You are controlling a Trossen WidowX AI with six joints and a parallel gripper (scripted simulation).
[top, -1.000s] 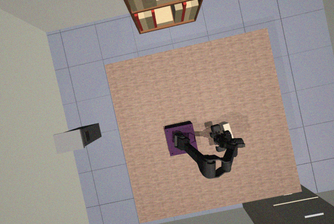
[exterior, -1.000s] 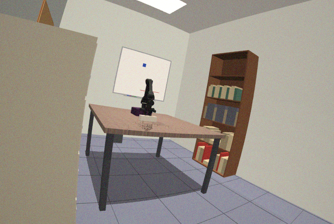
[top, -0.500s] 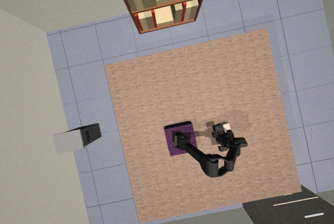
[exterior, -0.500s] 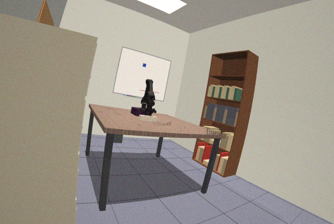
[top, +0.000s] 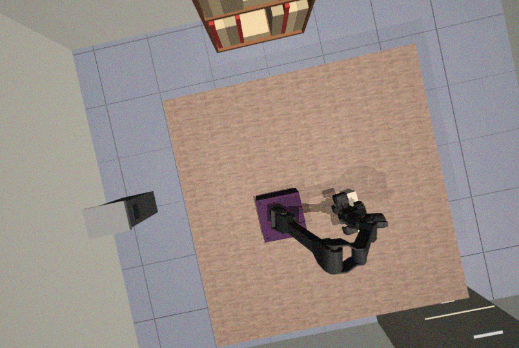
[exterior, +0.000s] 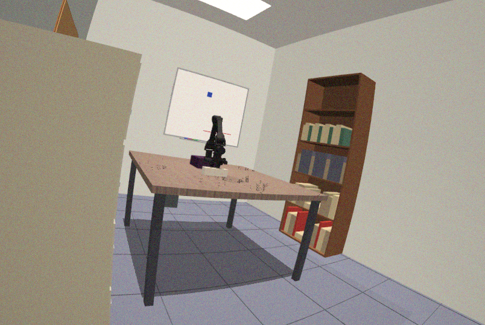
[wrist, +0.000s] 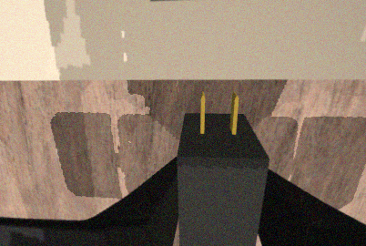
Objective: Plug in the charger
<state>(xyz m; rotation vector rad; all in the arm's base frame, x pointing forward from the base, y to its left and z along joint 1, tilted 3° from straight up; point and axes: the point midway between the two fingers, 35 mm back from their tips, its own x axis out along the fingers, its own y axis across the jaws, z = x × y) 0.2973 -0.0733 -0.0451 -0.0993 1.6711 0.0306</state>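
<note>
Right now my gripper tip is 20 mm short of the dark grey charger and 10 mm below it.
</note>
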